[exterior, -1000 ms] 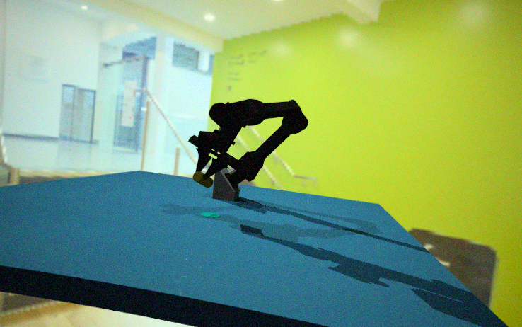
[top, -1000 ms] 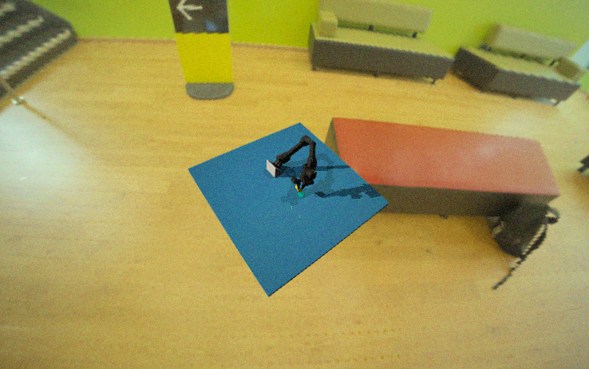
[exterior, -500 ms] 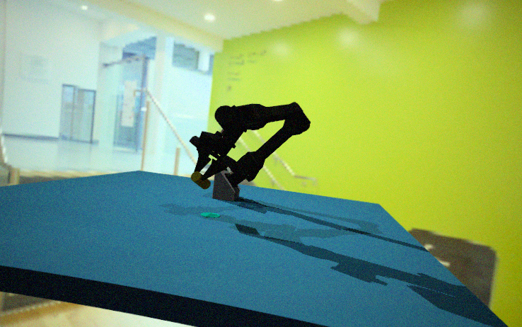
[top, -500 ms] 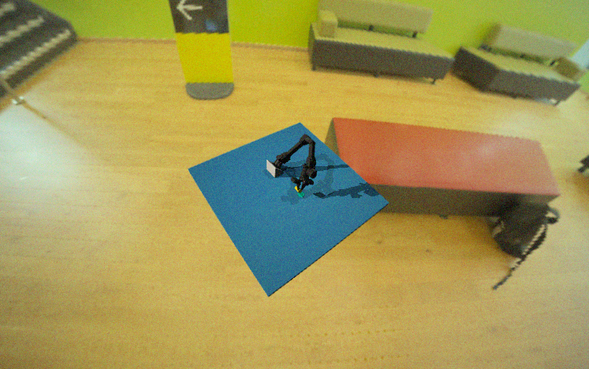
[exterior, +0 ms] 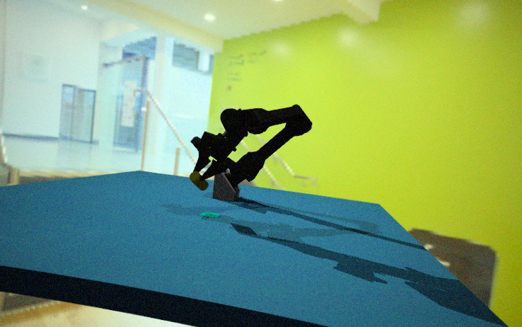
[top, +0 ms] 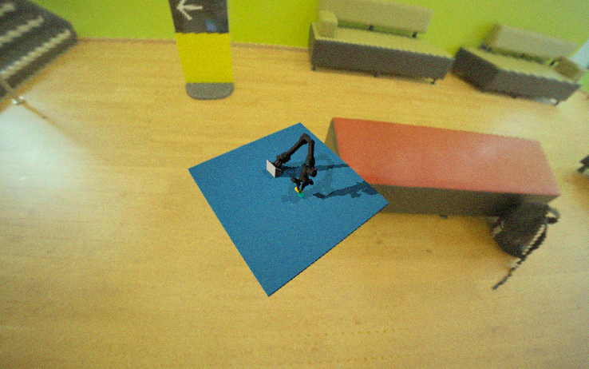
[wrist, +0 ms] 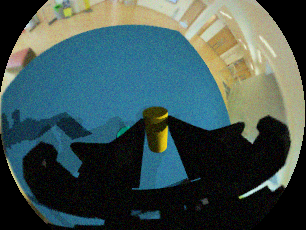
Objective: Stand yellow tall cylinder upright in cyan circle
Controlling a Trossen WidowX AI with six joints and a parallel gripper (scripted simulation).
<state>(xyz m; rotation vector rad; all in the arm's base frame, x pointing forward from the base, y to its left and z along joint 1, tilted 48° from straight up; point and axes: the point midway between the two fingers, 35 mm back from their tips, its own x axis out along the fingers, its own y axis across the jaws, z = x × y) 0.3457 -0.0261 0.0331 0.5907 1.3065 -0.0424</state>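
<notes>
Now: gripper tip 110 mm above the cyan circle, 50 mm to the right of it and 20 mm past it. Round my gripper tip: yellow tall cylinder: 20 mm behind, 10 mm below.
</notes>
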